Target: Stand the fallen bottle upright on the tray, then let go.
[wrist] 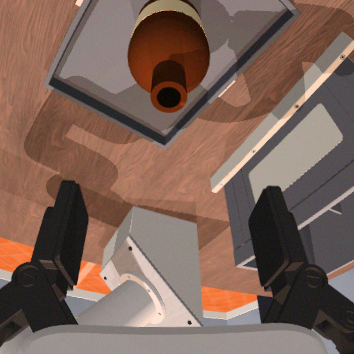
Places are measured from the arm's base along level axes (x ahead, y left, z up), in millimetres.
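Where they show: gripper, between the fingertips: [170,201]; arm's base, origin of its link: [142,296].
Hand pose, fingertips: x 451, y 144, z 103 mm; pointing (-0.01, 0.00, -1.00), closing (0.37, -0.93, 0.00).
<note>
Each offset is from my fingertips to the centre of the thing. "pt": to the spot under its first point. Level surfaces: height alone.
The brown bottle @(1 mm ahead, 1 mm left, 166 mm down) [167,55] with a pale label band stands upright on the tray, at the top middle of the wrist view. Its open mouth faces the camera, and its lower end is cut off by the top edge of the view. The grey tray @(pt 133 mm back, 30 mm left, 229 mm down) [107,112] has a raised dark rim, and its near corner points down the view. My gripper [170,201] is open, with nothing between its fingers. It is apart from the bottle, and both fingers show below the bottle and tray in the view.
A dark grey unit with a pale panel @(60 mm back, 287 mm right, 161 mm down) [300,145] is at the right, with a light strip @(pt 102 mm back, 190 mm right, 219 mm down) [255,151] along its edge. A grey block [167,245] with a mounting plate and a pale cylinder is at the bottom middle. The wooden table top @(249 mm down) [30,50] surrounds the tray.
</note>
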